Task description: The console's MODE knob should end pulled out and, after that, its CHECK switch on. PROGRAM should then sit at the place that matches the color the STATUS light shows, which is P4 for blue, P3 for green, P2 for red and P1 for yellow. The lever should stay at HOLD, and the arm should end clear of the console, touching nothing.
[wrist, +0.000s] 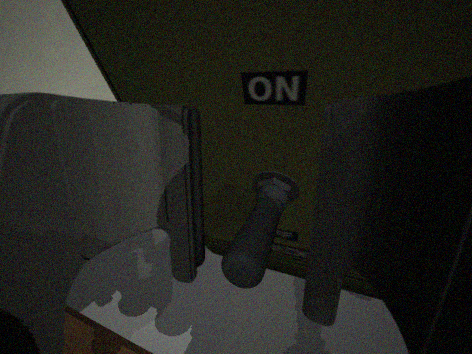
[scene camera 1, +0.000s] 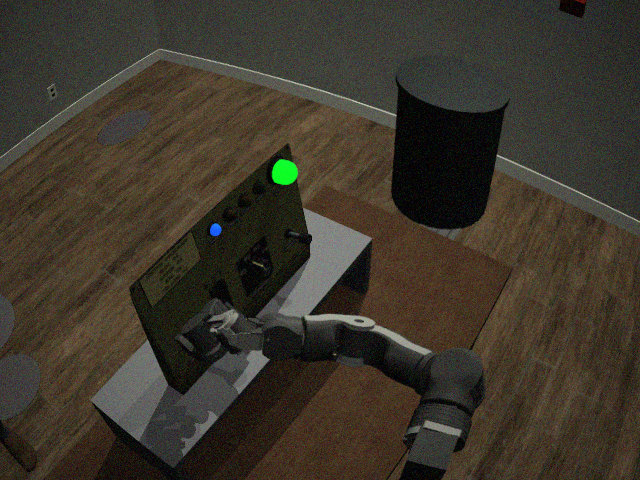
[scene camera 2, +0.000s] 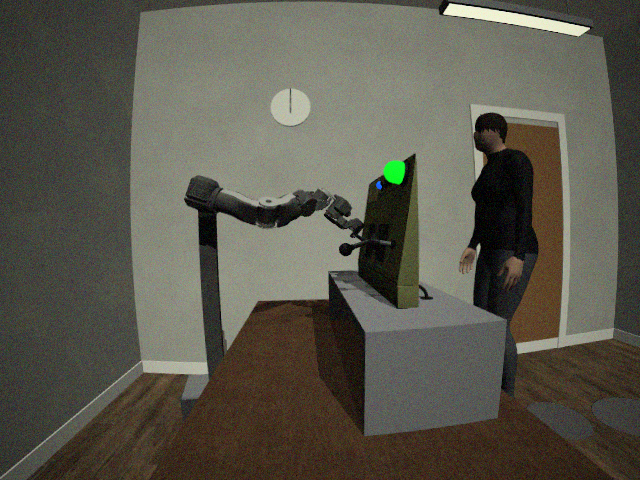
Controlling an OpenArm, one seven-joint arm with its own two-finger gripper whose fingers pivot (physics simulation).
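Observation:
The olive console (scene camera 1: 211, 268) (scene camera 2: 406, 263) stands on a grey block. My gripper (scene camera 1: 192, 347) (scene camera 2: 356, 226) (wrist: 255, 200) is partly open at its left part. In the wrist view the dark CHECK switch (wrist: 255, 232) stands between the fingers with gaps on both sides; it tilts down, away from the ON label (wrist: 274, 88). A large lamp (scene camera 1: 284, 172) (scene camera 2: 394, 172) glows green and a small one (scene camera 1: 215, 229) (scene camera 2: 378, 184) blue. PROGRAM's pointer (scene camera 1: 258, 264) sits in a dark square; its position is unreadable. A black knob (scene camera 1: 298, 236) projects at right. The lever's ball (scene camera 2: 345, 249) projects forward; its setting is unreadable.
The grey block (scene camera 1: 336, 258) (scene camera 2: 434, 377) stands on a brown surface (scene camera 1: 439, 289) (scene camera 2: 268, 413). A tan card (scene camera 1: 173, 268) is at the console's upper left. A black cylinder (scene camera 1: 447, 160) stands beyond. A person (scene camera 2: 501, 206) stands behind the console, near the door (scene camera 2: 542, 232).

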